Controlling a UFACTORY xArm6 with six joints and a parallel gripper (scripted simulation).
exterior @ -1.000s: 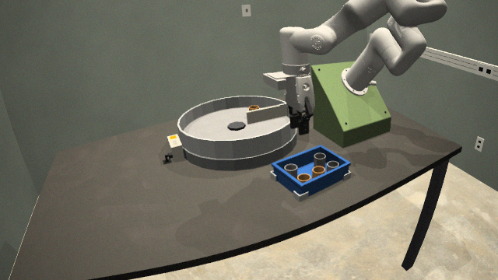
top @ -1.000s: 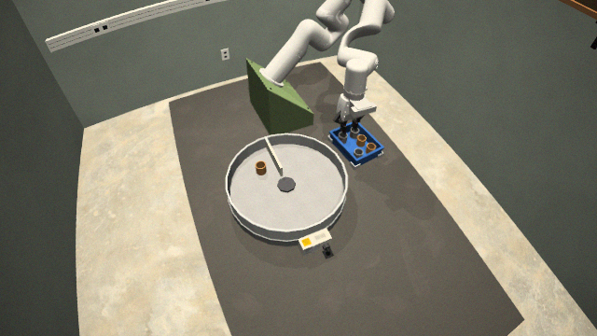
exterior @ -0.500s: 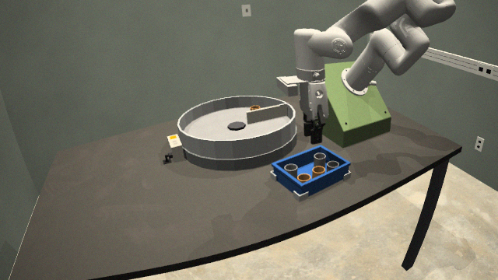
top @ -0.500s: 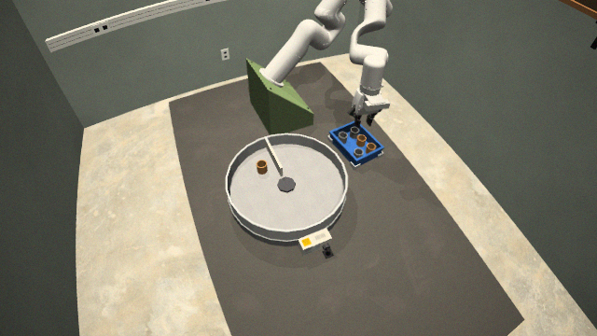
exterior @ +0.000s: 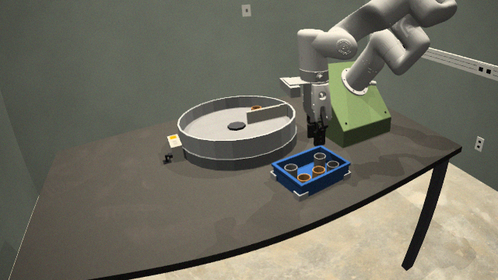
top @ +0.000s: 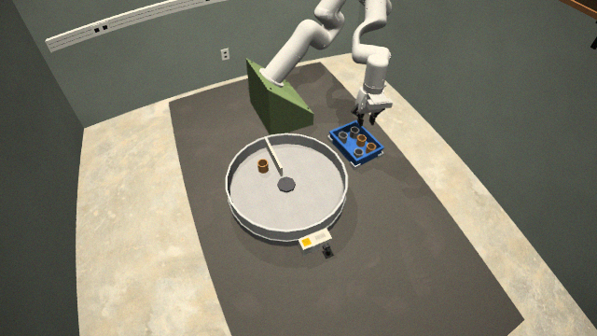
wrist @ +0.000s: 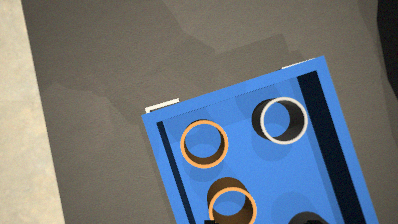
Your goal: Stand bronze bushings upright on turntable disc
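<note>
Now: the blue crate 30 mm to the right of my hand and 130 mm below it. Also, from my hand: grey turntable disc 150 mm ahead, 360 mm to the right, 100 mm below.
</note>
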